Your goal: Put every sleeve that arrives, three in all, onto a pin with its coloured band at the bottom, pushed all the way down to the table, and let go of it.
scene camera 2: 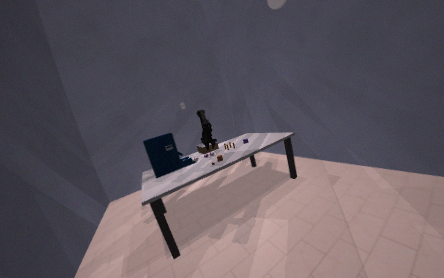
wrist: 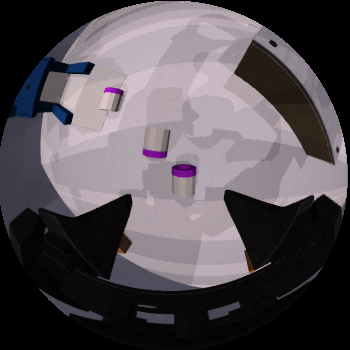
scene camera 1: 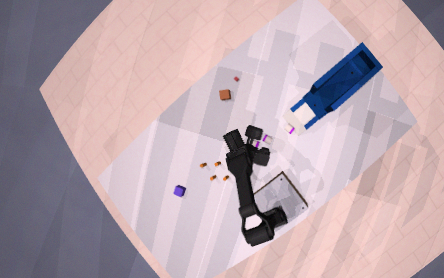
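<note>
My gripper is open and empty above the table. One sleeve, pale with a purple band, lies below and between the fingertips in the wrist view, its band away from me. A second sleeve lies close beside it, its band on the opposite end. A third sleeve lies on the pale plate at the blue chute's mouth. Four orange-topped pins stand left of the arm in scene camera 1, among them a left pin and a right pin; no sleeve shows on them.
The blue chute stands beyond the sleeves. A brown-walled box is beside the arm. An orange-brown cube, a small red cube and a purple cube lie on the table.
</note>
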